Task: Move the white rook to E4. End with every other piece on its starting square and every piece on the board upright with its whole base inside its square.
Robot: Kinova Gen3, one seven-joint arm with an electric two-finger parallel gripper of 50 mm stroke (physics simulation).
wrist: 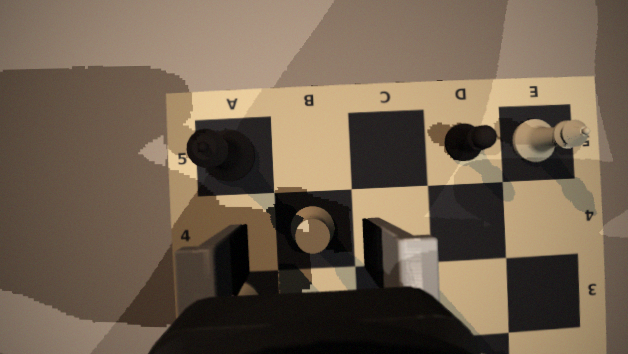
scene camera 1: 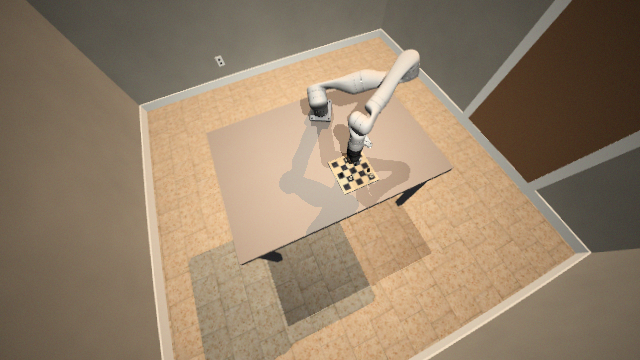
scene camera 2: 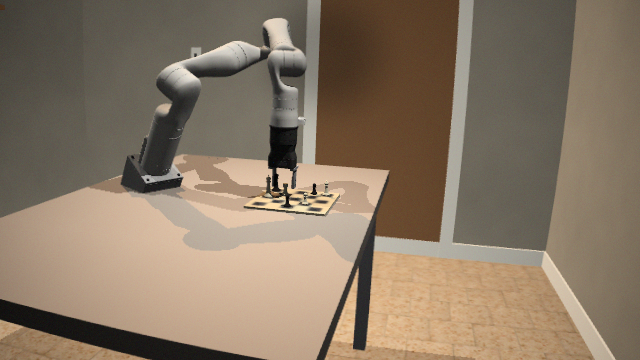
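Seen in the pictures: gripper, fingertip midpoint: (wrist: 306, 246) (scene camera 1: 355, 160) (scene camera 2: 283, 186); arm's base, link origin: (scene camera 2: 155, 166).
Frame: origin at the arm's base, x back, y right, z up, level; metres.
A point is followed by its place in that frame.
Observation:
The white rook (wrist: 312, 236) {x -0.400, y -0.051, z -0.029 m} stands upright on dark square B4 in the wrist view, seen from above with its flat round top. In scene camera 2 the rook (scene camera 2: 285, 188) {x -0.401, y -0.047, z -0.043 m} shows behind a black piece. My gripper (scene camera 1: 353, 162) {x -0.397, y -0.046, z -0.038 m} (scene camera 2: 284, 186) {x -0.397, y -0.046, z -0.038 m} (wrist: 306, 246) {x -0.397, y -0.046, z -0.038 m} is open, pointing down low over the rook, with one finger to each side of it in the wrist view. The fingers hold nothing. Whether the fingertips reach below the rook's top is hard to tell. Square E4 (wrist: 542, 215) {x -0.516, y -0.053, z -0.062 m} is a bare light square on the chessboard (scene camera 1: 354, 186) {x -0.531, y 0.025, z -0.062 m} (scene camera 2: 272, 208) {x -0.411, y 0.095, z -0.062 m} (wrist: 345, 97) {x -0.418, y -0.115, z -0.062 m}.
A tall black piece (wrist: 220, 154) {x -0.366, y -0.085, z -0.014 m} stands on A5, a black pawn (wrist: 464, 142) {x -0.472, y -0.090, z -0.049 m} on D5, and a white bishop (wrist: 535, 140) {x -0.507, y -0.090, z -0.050 m} on E5. A tall white piece (scene camera 2: 268, 187) {x -0.363, y -0.008, z -0.034 m} is on A3, mostly hidden in the wrist view. A black piece (scene camera 2: 287, 202) {x -0.442, y 0.065, z -0.051 m} and white pawn (scene camera 2: 305, 199) {x -0.481, y 0.027, z -0.048 m} stand nearer scene camera 2.

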